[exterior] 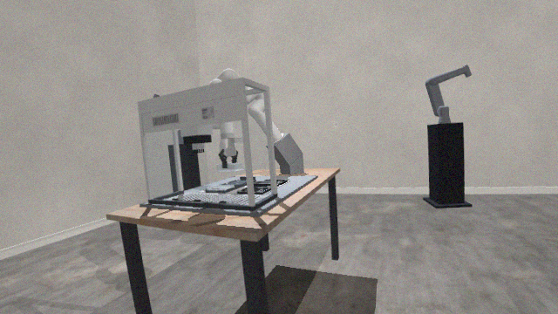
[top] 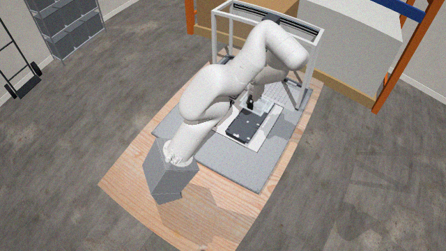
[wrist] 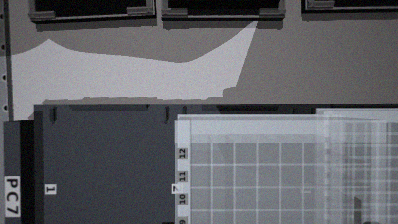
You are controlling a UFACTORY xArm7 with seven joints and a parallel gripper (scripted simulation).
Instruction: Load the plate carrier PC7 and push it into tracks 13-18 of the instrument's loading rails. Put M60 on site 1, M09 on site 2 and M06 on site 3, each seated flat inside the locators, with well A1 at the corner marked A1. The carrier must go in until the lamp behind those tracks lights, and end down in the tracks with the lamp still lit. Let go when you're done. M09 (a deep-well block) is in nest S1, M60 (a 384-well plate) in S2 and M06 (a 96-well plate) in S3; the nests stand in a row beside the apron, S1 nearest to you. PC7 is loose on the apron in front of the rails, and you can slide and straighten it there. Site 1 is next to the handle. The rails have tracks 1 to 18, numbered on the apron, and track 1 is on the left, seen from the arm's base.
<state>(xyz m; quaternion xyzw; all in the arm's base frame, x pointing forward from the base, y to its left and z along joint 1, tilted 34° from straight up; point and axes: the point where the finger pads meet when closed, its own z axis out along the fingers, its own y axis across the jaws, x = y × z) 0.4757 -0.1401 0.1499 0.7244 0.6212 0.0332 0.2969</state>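
My gripper is now 11 cm above the dark plate carrier PC7. From my hand the other things lie so: clear plate: 11 cm below, 10 cm ahead, 2 cm to the right; white apron: 13 cm below, 8 cm to the left, 1 cm ahead; 96-well plate M06: 1 cm below.
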